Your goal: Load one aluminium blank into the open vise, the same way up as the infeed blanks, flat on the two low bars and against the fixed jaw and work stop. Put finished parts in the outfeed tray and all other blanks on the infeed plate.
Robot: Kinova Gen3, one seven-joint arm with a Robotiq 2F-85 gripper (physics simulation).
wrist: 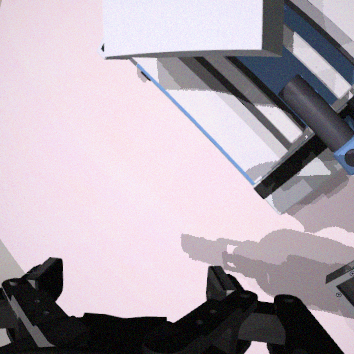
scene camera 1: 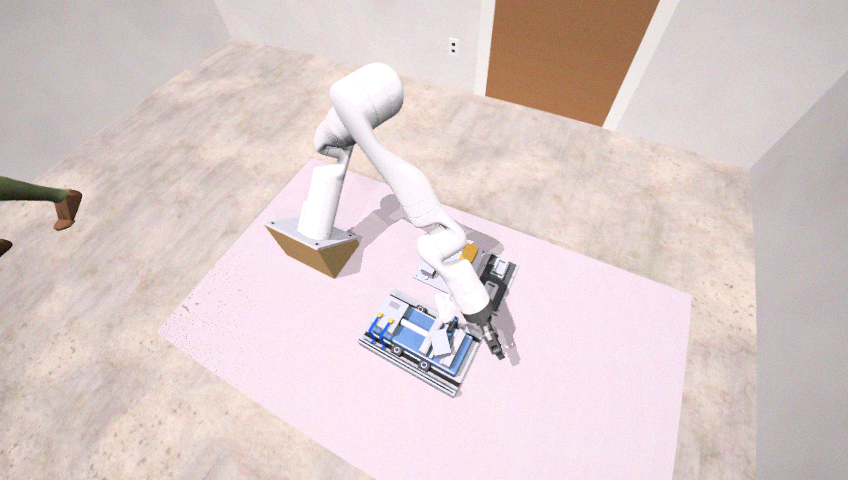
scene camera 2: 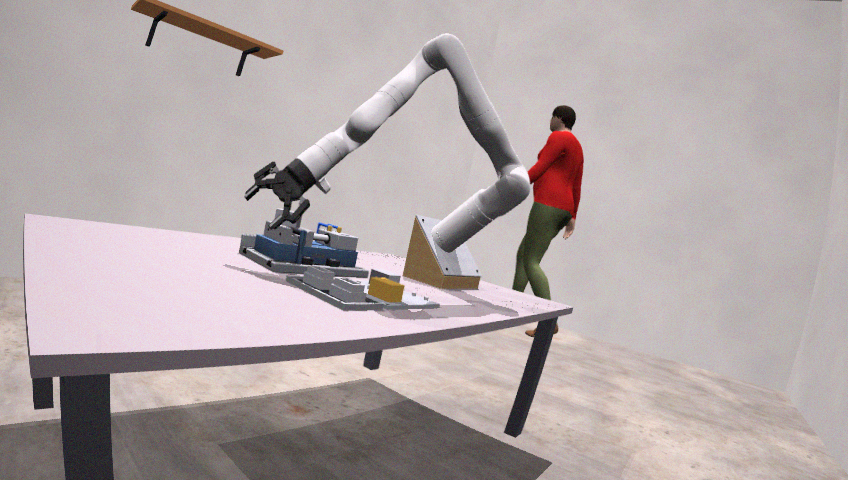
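Where they show: gripper, between the fingertips: [wrist: 134, 278] [scene camera 1: 497, 345] [scene camera 2: 257, 213]; arm's base, origin of its link: [scene camera 1: 315, 234] [scene camera 2: 442, 239].
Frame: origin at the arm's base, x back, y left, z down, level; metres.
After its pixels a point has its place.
The blue-bodied vise [scene camera 1: 415, 339] {y -0.173, x -0.394, z 0.070 m} [scene camera 2: 276, 248] {y -0.116, x -0.536, z 0.083 m} [wrist: 265, 70] {y -0.149, x -0.479, z 0.070 m} stands on the table. A pale grey blank [scene camera 1: 441, 343] {y -0.178, x -0.470, z -0.002 m} [wrist: 185, 27] {y -0.164, x -0.474, z -0.002 m} sits askew on top of the jaws, above the low bars; in scene camera 2 a finger partly hides it. My gripper [scene camera 1: 499, 356] {y -0.131, x -0.602, z 0.010 m} [scene camera 2: 260, 211] {y -0.131, x -0.602, z 0.010 m} [wrist: 134, 278] {y -0.131, x -0.602, z 0.010 m} is open and empty, above the table beyond the vise's jaw end. The infeed plate [scene camera 2: 422, 303] {y 0.197, x -0.378, z 0.121 m} bears a grey blank [scene camera 1: 427, 270] {y 0.041, x -0.346, z 0.085 m} [scene camera 2: 385, 274] {y 0.082, x -0.369, z 0.088 m} and a yellow-orange block [scene camera 1: 469, 252] {y 0.146, x -0.448, z 0.086 m} [scene camera 2: 386, 289] {y 0.162, x -0.469, z 0.098 m}. Two grey parts [scene camera 1: 501, 267] {y 0.137, x -0.556, z 0.102 m} [scene camera 2: 318, 277] {y 0.058, x -0.559, z 0.103 m} are in the dark outfeed tray [scene camera 1: 515, 265] {y 0.171, x -0.596, z 0.123 m} [wrist: 331, 277] {y -0.011, x -0.578, z 0.121 m}, partly hidden by the arm in scene camera 1.
A dark cylinder [wrist: 317, 112] {y -0.115, x -0.476, z 0.034 m} on a blue bracket stands at the vise's side. Blue handles with yellow knobs [scene camera 1: 390, 321] {y -0.165, x -0.323, z 0.020 m} stand at the vise's other end. The arm's wedge base [scene camera 1: 315, 256] {y -0.067, x -0.038, z 0.004 m} [scene camera 2: 423, 276] {y 0.008, x -0.076, z 0.112 m} is on the table. A person [scene camera 2: 556, 178] stands behind the table.
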